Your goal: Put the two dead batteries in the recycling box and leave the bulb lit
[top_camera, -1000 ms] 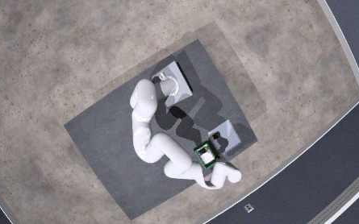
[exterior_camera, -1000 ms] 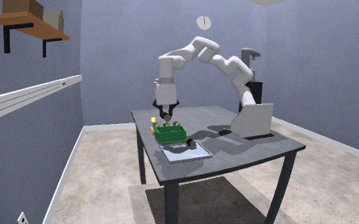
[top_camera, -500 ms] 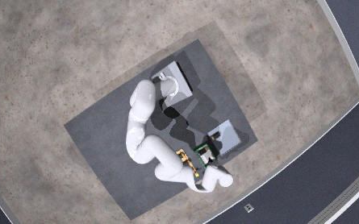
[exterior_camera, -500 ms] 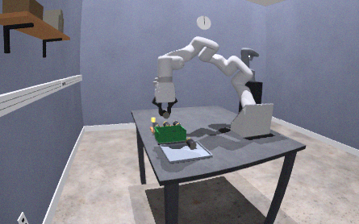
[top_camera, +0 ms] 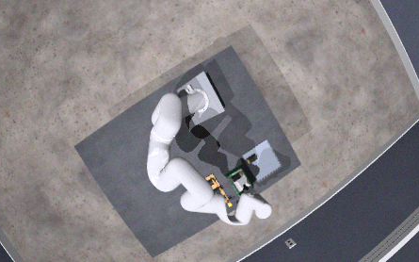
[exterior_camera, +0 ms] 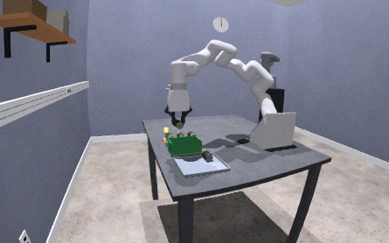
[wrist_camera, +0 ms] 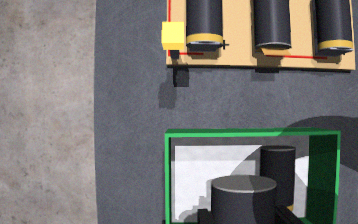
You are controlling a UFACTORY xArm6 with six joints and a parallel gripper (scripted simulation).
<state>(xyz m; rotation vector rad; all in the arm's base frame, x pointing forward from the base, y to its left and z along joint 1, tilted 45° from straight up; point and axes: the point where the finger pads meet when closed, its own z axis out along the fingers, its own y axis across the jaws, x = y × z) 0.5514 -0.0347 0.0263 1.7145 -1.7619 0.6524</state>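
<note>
Now: hand 140 mm above the green recycling box and 30 mm past it. Also, from my hand: grey tray 180 mm to the left, 150 mm below, 50 mm behind.
</note>
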